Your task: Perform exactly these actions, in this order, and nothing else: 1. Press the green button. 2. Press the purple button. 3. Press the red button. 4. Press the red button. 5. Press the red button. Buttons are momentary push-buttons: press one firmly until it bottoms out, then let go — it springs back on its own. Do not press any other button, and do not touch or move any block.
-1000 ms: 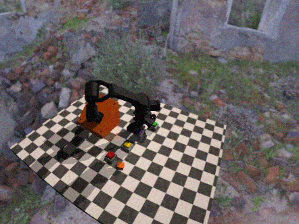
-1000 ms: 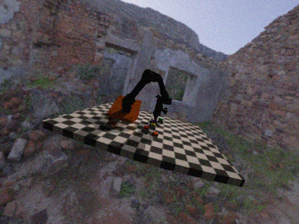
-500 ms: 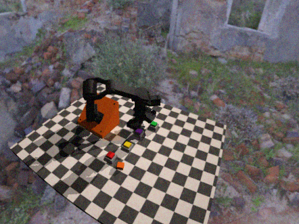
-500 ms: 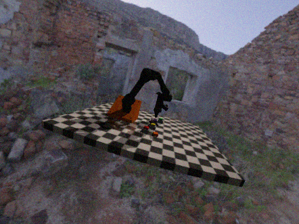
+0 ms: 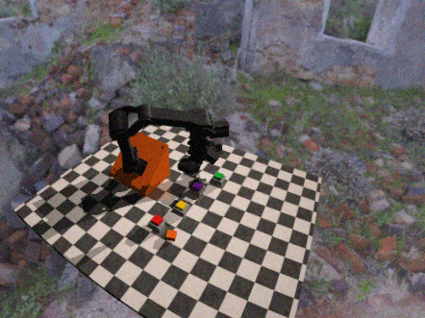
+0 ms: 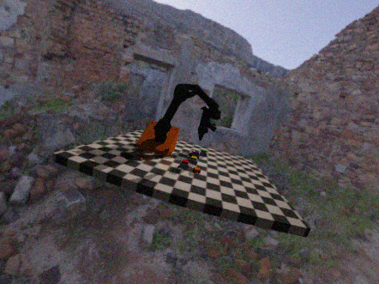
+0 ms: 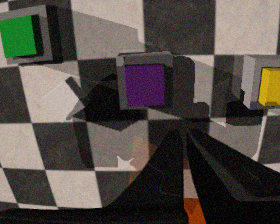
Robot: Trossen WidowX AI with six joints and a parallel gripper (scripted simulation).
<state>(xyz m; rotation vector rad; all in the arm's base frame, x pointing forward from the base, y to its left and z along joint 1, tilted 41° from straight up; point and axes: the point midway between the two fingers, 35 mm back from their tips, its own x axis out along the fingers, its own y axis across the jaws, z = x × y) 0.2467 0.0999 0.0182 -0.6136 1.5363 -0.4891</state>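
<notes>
Right now the red button cap is 3 cm behind my gripper tip, 21 cm to the right of it and 9 cm below it. The rest, counted from my gripper tip: green button cap (4 cm ahead, 12 cm to the left, 9 cm below); then purple button cap (2 cm to the left, 9 cm below); then yellow button cap (10 cm to the right, 9 cm below).
</notes>
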